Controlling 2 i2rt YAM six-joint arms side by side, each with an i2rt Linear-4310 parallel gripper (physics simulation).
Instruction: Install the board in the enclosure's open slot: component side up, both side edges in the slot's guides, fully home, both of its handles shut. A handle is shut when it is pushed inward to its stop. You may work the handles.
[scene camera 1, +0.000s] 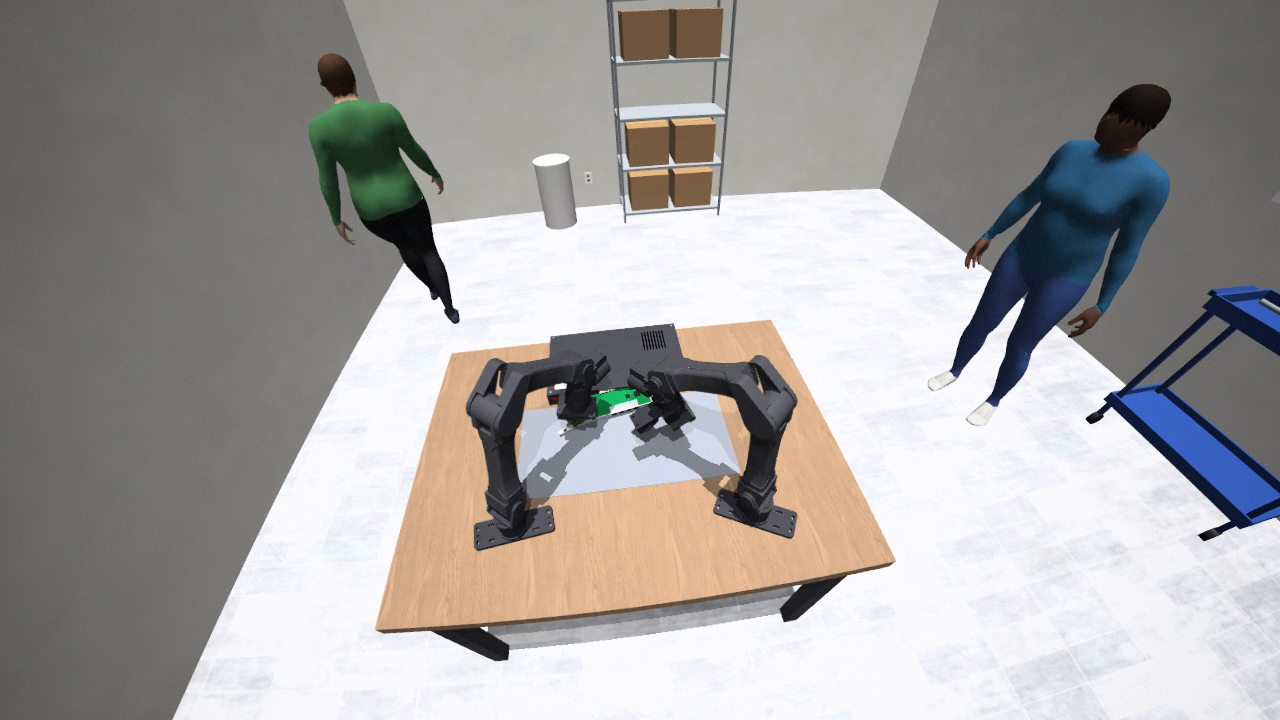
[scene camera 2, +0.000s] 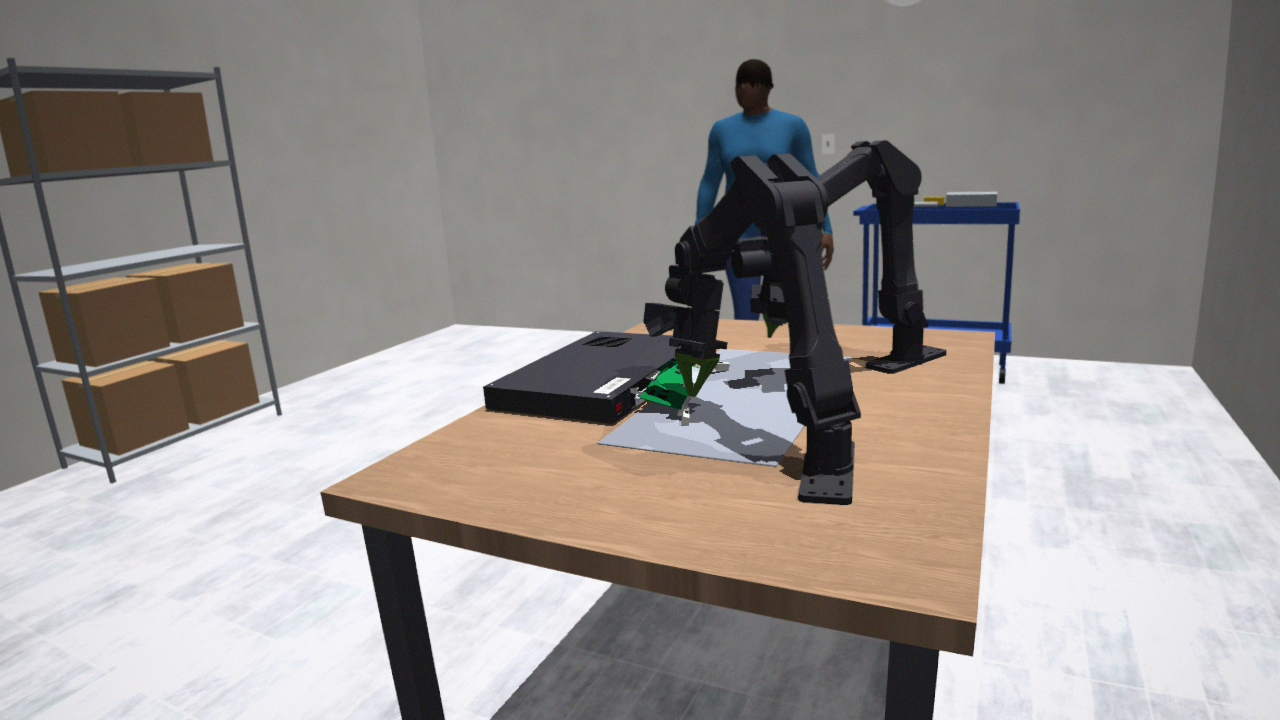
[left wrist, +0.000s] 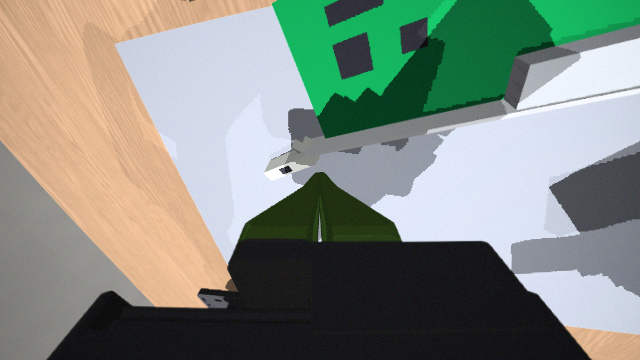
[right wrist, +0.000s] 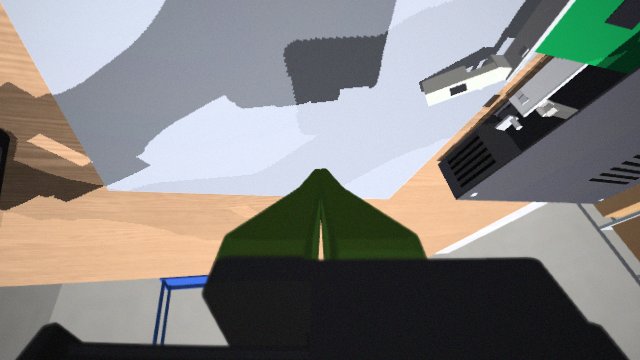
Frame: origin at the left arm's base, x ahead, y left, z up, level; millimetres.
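Seen in the pictures: left gripper, between the fingertips: (scene camera 1: 574, 424) (scene camera 2: 691, 396) (left wrist: 319, 180); right gripper, between the fingertips: (scene camera 1: 681, 419) (scene camera 2: 769, 336) (right wrist: 320, 179); left arm's base, origin of its link: (scene camera 1: 514, 528) (scene camera 2: 828, 472); right arm's base, origin of its link: (scene camera 1: 754, 513) (scene camera 2: 907, 360).
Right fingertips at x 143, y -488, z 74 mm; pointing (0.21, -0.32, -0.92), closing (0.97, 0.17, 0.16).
Pixels of each thing's top centre, then the offset from my right fingertips to it. Level surfaces: height alone.
- dark enclosure, centre of its top: (scene camera 2: 605, 359) (scene camera 1: 615, 357) 319 mm ahead, 113 mm left, 24 mm down
- pale handle, centre of its top: (left wrist: 278, 171) (scene camera 2: 685, 412) 105 mm ahead, 323 mm left, 53 mm down
- pale mat, height of its surface: 72 mm down
- wooden table, height of its surface: 74 mm down
The green board (scene camera 1: 613, 400) (scene camera 2: 662, 394) (left wrist: 310, 60) (right wrist: 570, 37) is component side up at the front of the dark enclosure (scene camera 1: 608, 347) (scene camera 2: 563, 368) (right wrist: 555, 155). Most of it stands out in front; how its rear edge sits in the slot is hidden. One pale handle (left wrist: 290, 165) juts outward from its front strip in the left wrist view. The other handle (right wrist: 465, 86) juts outward in the right wrist view. My left gripper (scene camera 2: 691, 391) (left wrist: 319, 180) is shut and empty, close to the first handle. My right gripper (scene camera 2: 771, 333) (right wrist: 320, 179) is shut and empty, raised and apart from the board.
A pale mat (scene camera 1: 617, 479) (scene camera 2: 644, 443) (right wrist: 350, 155) lies on the wooden table (scene camera 1: 626, 564) (scene camera 2: 537, 483) in front of the enclosure. Two people (scene camera 1: 366, 156) (scene camera 1: 1074, 197) stand beyond the table. A shelf rack and a blue cart stand farther off.
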